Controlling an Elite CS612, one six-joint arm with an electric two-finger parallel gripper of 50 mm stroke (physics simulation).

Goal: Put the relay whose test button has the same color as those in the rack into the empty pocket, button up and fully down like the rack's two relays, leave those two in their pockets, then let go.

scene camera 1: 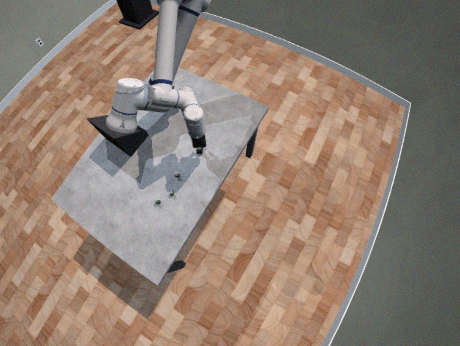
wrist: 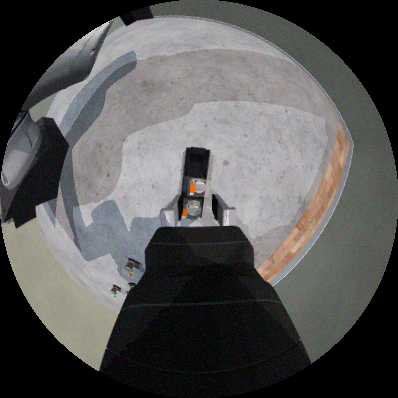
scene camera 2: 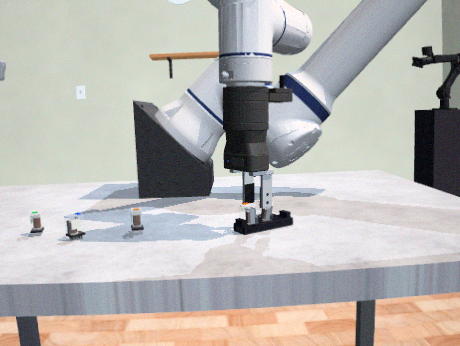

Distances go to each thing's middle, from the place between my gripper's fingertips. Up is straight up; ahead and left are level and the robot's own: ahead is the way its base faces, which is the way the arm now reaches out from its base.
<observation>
Right now my hand is 2 cm past the black rack (scene camera 2: 240, 225), 1 cm to the right of it and 3 cm above it.
</observation>
